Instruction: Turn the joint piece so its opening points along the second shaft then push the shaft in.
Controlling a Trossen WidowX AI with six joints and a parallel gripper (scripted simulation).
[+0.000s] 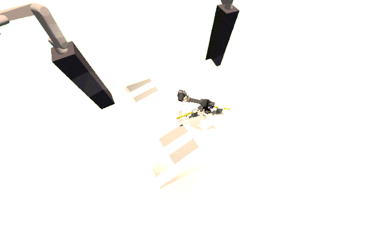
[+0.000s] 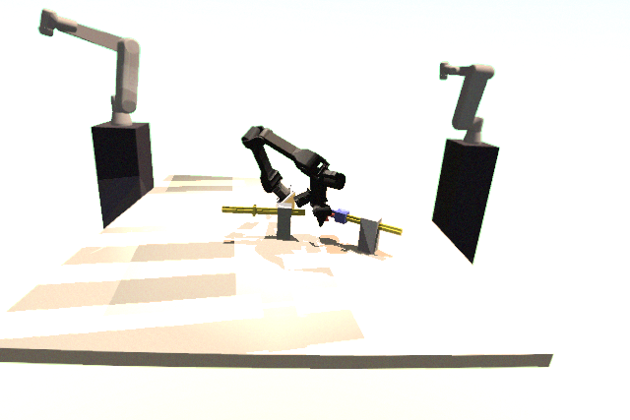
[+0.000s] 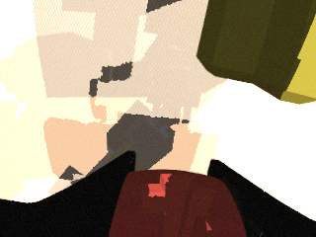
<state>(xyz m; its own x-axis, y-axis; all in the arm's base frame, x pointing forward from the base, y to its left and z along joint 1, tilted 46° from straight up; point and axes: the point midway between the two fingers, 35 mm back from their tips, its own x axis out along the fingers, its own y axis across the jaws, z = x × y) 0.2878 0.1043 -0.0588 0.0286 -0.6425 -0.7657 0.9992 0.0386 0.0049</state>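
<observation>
Now: the red joint piece 10 mm to the left of my gripper tip and 40 mm above it.
</observation>
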